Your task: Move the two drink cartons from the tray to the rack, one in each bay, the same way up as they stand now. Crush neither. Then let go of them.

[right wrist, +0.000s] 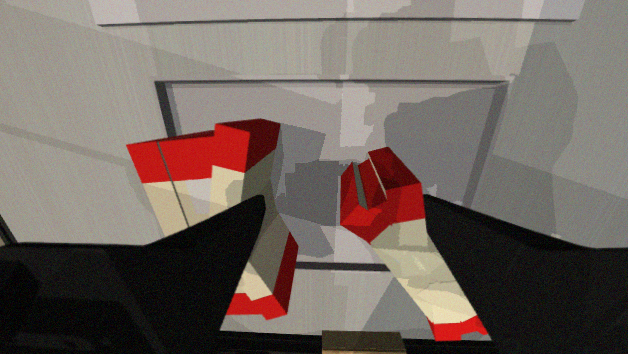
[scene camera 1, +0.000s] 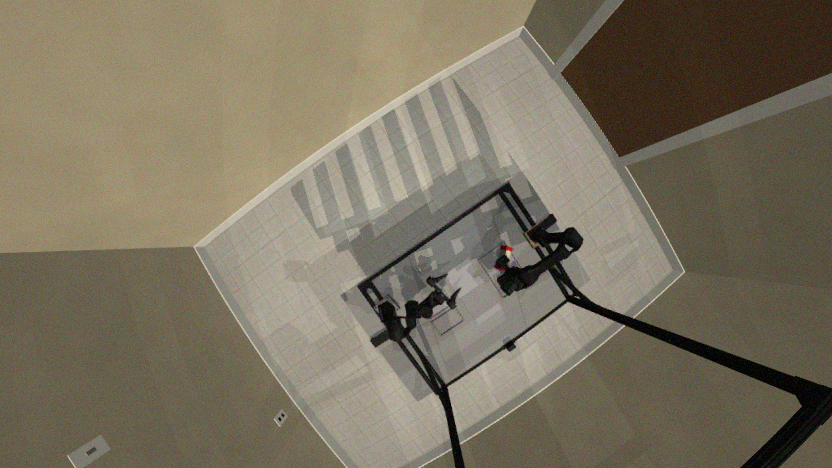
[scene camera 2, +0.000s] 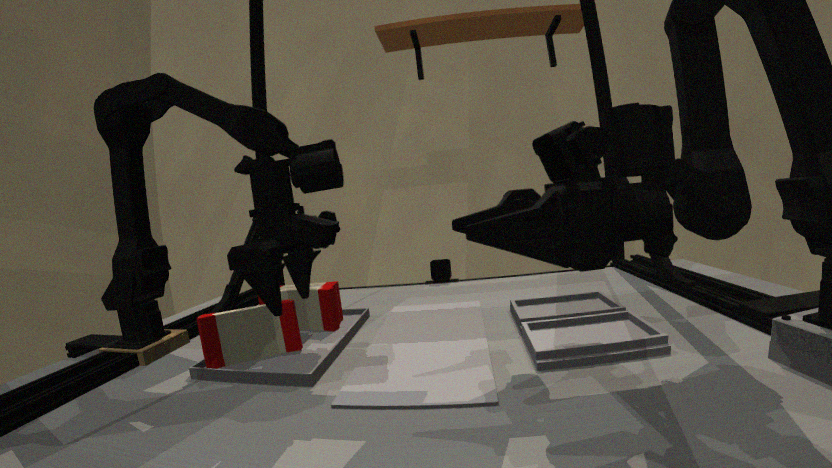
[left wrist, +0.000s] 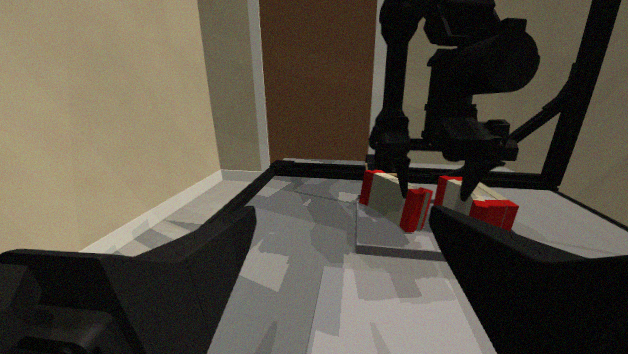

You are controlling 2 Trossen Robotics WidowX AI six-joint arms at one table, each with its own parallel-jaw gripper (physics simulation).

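Places are measured from the left arm's base along level axes (x left, y back, z up), in metres.
Pixels of known places: left gripper, fingertip midpoint: [scene camera 1: 454,280] [scene camera 2: 458,228] [left wrist: 342,214]; right gripper, fingertip midpoint: [right wrist: 340,201] [scene camera 1: 504,271] [scene camera 2: 292,306] [left wrist: 433,199]; left arm's base, origin of the base link: [scene camera 1: 386,308]; right arm's base, origin of the base link: [scene camera 1: 536,235] [scene camera 2: 144,338] [left wrist: 383,168].
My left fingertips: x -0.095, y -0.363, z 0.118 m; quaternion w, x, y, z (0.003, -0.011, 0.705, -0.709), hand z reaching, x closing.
For each thing: its top centre in the pictures, then the offset to it from my left fingertips. "*": a spot on its surface instead. Level surfaces: height alone.
- grey tray, middle of its top: [right wrist: 324,191] [scene camera 2: 291,334] [left wrist: 430,219] [scene camera 1: 504,270] dx -0.172, dy -0.242, dz -0.146 m
- farther carton, surface spot: [scene camera 2: 311,308] * dx -0.215, dy -0.220, dz -0.120 m
- left there, middle of its top: [right wrist: 218,243] [scene camera 2: 298,287] [left wrist: 473,189] dx -0.234, dy -0.243, dz -0.088 m
- two-bay grey rack, middle of its top: [scene camera 2: 575,314] [scene camera 1: 442,314] dx -0.125, dy +0.165, dz -0.142 m
- thin pale mat, its level: dz -0.158 m
Two red-and-cream drink cartons stand upright on the grey tray [scene camera 2: 256,377] [left wrist: 400,251]. The nearer carton in scene camera 2 [scene camera 2: 250,334] is at the right in the right wrist view [right wrist: 400,250]; its outline looks bent there. The farther carton [scene camera 2: 311,308] is at the left there [right wrist: 230,145], partly behind a finger. My right gripper [scene camera 2: 289,302] [right wrist: 340,201] is open, low over the cartons, with parts of both between its fingers in its wrist view. My left gripper [scene camera 2: 459,227] [left wrist: 342,214] is open and empty, raised beside the two-bay grey rack [scene camera 2: 602,344], whose bays hold no carton.
A thin pale mat [scene camera 2: 418,372] lies between tray and rack. A small black block [scene camera 2: 440,270] stands at the table's far edge. A tan block [scene camera 2: 148,351] is at the right arm's base. Black frame rails run along the table's sides. A wooden shelf [scene camera 2: 477,29] is on the wall.
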